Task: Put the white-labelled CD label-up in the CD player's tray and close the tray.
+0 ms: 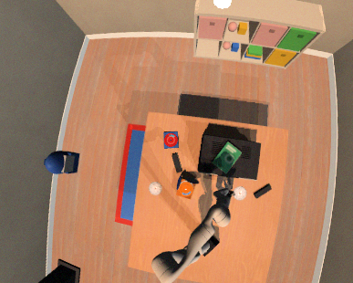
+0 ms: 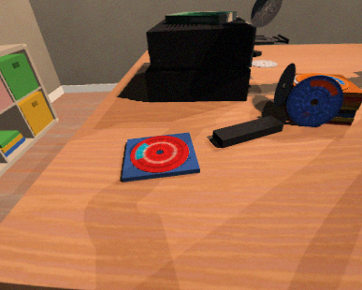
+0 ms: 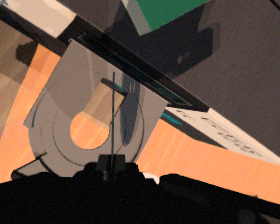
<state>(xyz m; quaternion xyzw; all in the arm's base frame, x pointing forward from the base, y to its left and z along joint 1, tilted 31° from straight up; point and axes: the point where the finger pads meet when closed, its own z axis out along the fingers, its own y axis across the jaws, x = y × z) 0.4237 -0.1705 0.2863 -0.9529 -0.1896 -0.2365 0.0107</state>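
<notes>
Now: the cd 1 cm ahead of my hand, 2 cm to the right of it and 7 cm below it. Round my hand: green book (22 cm ahead, 1 cm to the left, 9 cm below).
</notes>
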